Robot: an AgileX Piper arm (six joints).
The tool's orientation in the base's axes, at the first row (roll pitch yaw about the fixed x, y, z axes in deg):
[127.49 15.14 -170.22]
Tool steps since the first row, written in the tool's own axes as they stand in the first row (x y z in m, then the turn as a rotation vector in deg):
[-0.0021 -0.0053 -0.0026 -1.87 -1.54 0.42]
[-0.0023 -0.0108 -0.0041 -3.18 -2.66 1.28]
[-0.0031 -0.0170 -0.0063 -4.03 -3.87 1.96]
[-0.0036 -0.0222 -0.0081 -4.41 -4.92 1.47]
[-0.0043 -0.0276 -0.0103 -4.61 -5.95 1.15]
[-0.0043 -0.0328 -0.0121 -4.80 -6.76 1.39]
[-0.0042 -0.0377 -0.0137 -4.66 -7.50 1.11]
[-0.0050 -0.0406 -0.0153 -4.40 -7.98 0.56]
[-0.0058 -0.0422 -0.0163 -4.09 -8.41 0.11]
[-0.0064 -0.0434 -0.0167 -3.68 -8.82 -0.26]
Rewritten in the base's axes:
[0.0036 -0.0048 -0.0020 2.26 -0.22 -0.94]
[0.0054 -0.0090 -0.0053 3.87 0.06 -1.96]
[0.0080 -0.0142 -0.0085 5.07 0.06 -3.06]
[0.0101 -0.0185 -0.0113 5.74 -0.87 -3.48]
[0.0124 -0.0232 -0.0140 6.24 -1.67 -4.03]
[0.0139 -0.0276 -0.0169 6.68 -1.91 -4.74]
[0.0153 -0.0317 -0.0197 6.76 -2.57 -5.18]
[0.0169 -0.0345 -0.0208 6.65 -3.33 -5.29]
[0.0181 -0.0361 -0.0212 6.48 -3.99 -5.44]
[0.0191 -0.0370 -0.0218 6.21 -4.59 -5.64]

